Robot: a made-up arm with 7 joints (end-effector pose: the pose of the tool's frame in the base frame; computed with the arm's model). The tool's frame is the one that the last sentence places. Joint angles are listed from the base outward.
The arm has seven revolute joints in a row. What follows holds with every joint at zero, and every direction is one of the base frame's.
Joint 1 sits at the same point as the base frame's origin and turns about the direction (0.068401, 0.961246, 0.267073).
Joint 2 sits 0.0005 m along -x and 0.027 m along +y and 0.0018 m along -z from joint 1 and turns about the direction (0.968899, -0.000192, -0.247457).
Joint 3 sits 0.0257 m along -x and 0.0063 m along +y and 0.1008 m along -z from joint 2 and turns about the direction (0.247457, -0.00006, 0.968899).
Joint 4 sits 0.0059 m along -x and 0.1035 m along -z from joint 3 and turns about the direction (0.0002, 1, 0.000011).
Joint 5 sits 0.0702 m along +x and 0.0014 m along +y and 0.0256 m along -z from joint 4 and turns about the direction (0.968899, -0.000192, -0.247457).
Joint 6 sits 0.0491 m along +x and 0.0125 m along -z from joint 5 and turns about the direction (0.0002, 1, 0.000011).
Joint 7 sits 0.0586 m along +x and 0.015 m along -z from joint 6 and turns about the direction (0.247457, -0.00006, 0.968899).
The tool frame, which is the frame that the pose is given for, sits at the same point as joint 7; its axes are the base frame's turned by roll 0, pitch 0.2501 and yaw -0.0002 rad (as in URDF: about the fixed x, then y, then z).
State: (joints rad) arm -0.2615 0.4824 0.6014 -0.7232 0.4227 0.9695 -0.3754
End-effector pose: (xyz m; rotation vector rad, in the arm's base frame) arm 0.1454 0.1904 -0.0705 0.5967 0.1918 0.5477
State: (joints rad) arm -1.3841 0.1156 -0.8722 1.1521 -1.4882 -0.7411 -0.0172
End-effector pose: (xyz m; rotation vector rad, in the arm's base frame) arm 0.3599 -0.0676 -0.0922 -0.5731 -0.3510 -0.2436
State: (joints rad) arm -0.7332 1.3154 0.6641 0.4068 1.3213 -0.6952 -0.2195
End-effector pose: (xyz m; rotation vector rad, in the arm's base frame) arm 0.1978 0.2768 0.0907 2.3388 0.0222 0.3464
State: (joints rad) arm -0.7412 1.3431 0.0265 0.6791 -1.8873 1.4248 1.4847
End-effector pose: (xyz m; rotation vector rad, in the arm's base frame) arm 0.2218 0.2524 -0.0329 0.0475 1.2892 1.0952
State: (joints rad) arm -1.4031 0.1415 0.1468 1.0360 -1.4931 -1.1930 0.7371
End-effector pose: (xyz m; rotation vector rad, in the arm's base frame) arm 0.3578 0.0469 -0.0525 -1.6883 -0.4286 1.2315
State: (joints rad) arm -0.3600 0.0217 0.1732 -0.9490 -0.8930 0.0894 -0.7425
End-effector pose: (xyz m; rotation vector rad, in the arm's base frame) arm 0.1452 0.0410 -0.0498 -0.3807 -1.1822 -1.0792
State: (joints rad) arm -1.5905 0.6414 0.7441 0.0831 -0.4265 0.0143 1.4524
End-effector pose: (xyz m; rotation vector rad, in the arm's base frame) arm 0.2169 0.1910 0.1652 -1.4508 -0.9435 1.4060
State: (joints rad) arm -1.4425 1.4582 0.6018 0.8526 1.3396 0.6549 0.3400
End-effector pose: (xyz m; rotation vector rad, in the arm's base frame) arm 0.0955 0.3510 0.1579 1.0099 0.3100 2.2484
